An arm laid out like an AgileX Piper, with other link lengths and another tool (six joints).
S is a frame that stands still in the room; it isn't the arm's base.
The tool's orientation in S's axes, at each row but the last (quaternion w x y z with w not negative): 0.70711, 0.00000, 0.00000, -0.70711; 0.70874, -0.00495, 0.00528, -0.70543; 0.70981, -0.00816, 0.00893, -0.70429; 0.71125, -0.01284, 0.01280, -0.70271; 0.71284, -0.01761, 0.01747, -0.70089; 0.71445, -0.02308, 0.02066, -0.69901; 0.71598, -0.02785, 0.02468, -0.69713; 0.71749, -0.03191, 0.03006, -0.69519; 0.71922, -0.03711, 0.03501, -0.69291; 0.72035, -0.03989, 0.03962, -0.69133; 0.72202, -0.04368, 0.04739, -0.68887; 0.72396, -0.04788, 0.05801, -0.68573; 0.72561, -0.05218, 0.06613, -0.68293
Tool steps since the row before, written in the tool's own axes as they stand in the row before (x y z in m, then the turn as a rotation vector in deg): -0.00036, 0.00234, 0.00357, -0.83, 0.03, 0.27; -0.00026, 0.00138, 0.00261, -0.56, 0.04, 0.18; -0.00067, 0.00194, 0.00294, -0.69, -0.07, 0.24; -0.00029, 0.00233, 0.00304, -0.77, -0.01, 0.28; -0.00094, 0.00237, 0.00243, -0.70, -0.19, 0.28; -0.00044, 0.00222, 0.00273, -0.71, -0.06, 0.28; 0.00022, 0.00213, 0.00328, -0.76, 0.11, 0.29; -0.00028, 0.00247, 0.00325, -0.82, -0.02, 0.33; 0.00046, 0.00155, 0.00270, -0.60, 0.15, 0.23; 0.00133, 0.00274, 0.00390, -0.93, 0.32, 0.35; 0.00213, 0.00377, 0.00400, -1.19, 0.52, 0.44; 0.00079, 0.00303, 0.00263, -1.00, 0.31, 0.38; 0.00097, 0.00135, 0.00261, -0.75, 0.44, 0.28
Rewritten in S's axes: 0.00234, 0.00036, 0.00357, 0.03, 0.83, 0.27; 0.00142, 0.00027, 0.00259, 0.04, 0.56, 0.18; 0.00201, 0.00068, 0.00289, -0.07, 0.69, 0.24; 0.00244, 0.00032, 0.00295, -0.01, 0.77, 0.28; 0.00247, 0.00098, 0.00231, -0.19, 0.70, 0.29; 0.00237, 0.00050, 0.00259, -0.06, 0.71, 0.28; 0.00237, -0.00015, 0.00311, 0.11, 0.76, 0.28; 0.00273, 0.00037, 0.00302, -0.02, 0.82, 0.33; 0.00183, -0.00039, 0.00253, 0.15, 0.61, 0.21; 0.00321, -0.00121, 0.00357, 0.32, 0.94, 0.31; 0.00435, -0.00196, 0.00347, 0.52, 1.21, 0.38; 0.00343, -0.00065, 0.00213, 0.31, 1.01, 0.35; 0.00182, -0.00092, 0.00232, 0.44, 0.77, 0.22
